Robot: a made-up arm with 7 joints.
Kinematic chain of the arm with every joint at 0, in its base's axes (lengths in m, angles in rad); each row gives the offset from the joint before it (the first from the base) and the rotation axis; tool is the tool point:
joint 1: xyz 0 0 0.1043 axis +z
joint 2: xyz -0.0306 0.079 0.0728 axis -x
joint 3: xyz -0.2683 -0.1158 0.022 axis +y
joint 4: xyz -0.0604 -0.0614 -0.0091 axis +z
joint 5: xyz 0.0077 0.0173 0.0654 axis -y
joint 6: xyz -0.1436 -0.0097 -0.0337 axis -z
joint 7: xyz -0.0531 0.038 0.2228 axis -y
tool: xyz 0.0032 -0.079 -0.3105
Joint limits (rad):
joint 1: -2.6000..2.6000
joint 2: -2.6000..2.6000
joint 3: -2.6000..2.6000
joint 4: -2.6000..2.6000
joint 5: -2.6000..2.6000
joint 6: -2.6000..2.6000
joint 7: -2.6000..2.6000
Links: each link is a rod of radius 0.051 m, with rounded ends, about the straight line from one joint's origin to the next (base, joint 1, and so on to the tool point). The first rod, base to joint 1, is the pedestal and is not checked.
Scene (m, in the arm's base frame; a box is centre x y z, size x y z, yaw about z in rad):
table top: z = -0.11
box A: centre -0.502 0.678 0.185 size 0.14 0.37 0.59 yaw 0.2
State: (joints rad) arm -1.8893 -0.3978 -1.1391 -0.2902 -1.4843 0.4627 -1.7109
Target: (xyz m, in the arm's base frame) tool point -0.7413 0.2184 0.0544
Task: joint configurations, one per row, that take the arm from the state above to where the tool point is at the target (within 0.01 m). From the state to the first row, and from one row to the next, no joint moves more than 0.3 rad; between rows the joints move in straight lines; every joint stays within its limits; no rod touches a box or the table.
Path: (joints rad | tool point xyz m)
1: -1.6606 -0.5226 -0.9408 -0.1567 -1.5082 0.4727 -1.7000 | -0.1653 0.6687 0.5542
2: -1.4318 -0.6475 -0.7425 -0.0233 -1.5320 0.4827 -1.6891 | -0.3491 0.5122 0.5737
3: -1.2031 -0.7723 -0.5441 0.1102 -1.5559 0.4926 -1.6782 | -0.4622 0.3123 0.5698
4: -0.9744 -0.8972 -0.3458 0.2437 -1.5797 0.5026 -1.6674 | -0.4954 0.1017 0.5469
5: -0.9847 -0.8238 -0.5764 0.0270 -1.6758 0.4310 -1.6434 | -0.5388 0.1388 0.5294
6: -0.9951 -0.7504 -0.8069 -0.1896 -1.7719 0.3594 -1.6195 | -0.6016 0.1884 0.4889
7: -1.0054 -0.6770 -1.0374 -0.4062 -1.8680 0.2878 -1.5955 | -0.6699 0.2510 0.4192
8: -1.0158 -0.6036 -1.2680 -0.6229 -1.9642 0.2161 -1.5716 | -0.7272 0.3156 0.3153
9: -1.0888 -0.7843 -1.1442 -0.6858 -1.9317 0.1787 -1.7933 | -0.7517 0.2582 0.2073
10: -1.1619 -0.9650 -1.0203 -0.7488 -1.8993 0.1412 -2.0151 | -0.7413 0.2184 0.0544

